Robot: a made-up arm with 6 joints. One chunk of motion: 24 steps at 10 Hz.
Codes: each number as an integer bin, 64 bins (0 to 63) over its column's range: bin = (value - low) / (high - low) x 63, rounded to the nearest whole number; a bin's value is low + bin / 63 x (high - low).
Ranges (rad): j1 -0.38..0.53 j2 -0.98..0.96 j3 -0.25..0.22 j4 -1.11..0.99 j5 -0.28..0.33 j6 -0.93..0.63
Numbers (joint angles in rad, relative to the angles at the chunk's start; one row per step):
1: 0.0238 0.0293 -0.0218 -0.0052 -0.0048 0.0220
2: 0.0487 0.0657 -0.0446 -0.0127 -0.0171 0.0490
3: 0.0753 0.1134 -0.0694 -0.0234 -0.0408 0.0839
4: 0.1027 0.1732 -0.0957 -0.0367 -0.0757 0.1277
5: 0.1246 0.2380 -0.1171 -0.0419 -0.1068 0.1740
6: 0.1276 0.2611 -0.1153 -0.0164 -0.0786 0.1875
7: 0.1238 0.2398 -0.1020 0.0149 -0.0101 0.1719
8: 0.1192 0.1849 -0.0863 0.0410 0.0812 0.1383
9: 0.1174 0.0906 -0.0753 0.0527 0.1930 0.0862
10: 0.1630 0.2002 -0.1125 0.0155 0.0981 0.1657
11: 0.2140 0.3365 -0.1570 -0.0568 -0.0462 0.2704
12: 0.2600 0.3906 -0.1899 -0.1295 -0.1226 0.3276
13: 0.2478 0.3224 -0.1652 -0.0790 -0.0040 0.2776
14: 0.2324 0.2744 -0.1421 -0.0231 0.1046 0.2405
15: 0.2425 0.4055 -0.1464 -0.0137 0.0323 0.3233
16: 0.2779 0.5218 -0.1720 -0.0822 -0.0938 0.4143
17: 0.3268 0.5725 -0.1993 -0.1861 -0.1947 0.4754
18: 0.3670 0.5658 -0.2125 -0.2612 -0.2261 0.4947
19: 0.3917 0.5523 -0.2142 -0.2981 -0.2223 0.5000
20: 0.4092 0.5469 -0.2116 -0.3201 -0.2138 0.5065
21: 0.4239 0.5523 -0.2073 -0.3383 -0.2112 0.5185
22: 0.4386 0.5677 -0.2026 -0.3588 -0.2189 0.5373
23: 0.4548 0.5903 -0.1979 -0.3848 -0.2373 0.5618
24: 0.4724 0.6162 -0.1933 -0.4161 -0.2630 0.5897
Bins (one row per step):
1: 28 33 31 33 28 38
2: 30 34 28 33 27 40
3: 32 36 24 33 25 41
4: 33 37 21 32 21 43
5: 35 40 18 32 18 45
6: 35 40 18 33 21 45
7: 35 40 20 34 28 44
8: 35 38 22 35 37 43
9: 34 35 23 35 49 41
10: 38 38 18 34 39 44
11: 41 43 12 32 24 48
12: 44 45 8 29 16 51
13: 43 42 11 31 29 49
14: 42 41 14 33 40 47
15: 43 45 14 33 32 51
16: 46 49 10 31 19 54
17: 49 50 7 28 9 57
18: 52 50 5 25 6 58
19: 53 50 5 24 6 58
20: 55 50 5 24 7 58
21: 56 50 6 23 7 58
22: 57 50 6 23 6 59
23: 58 51 7 22 4 60
24: 59 52 8 21 2 61

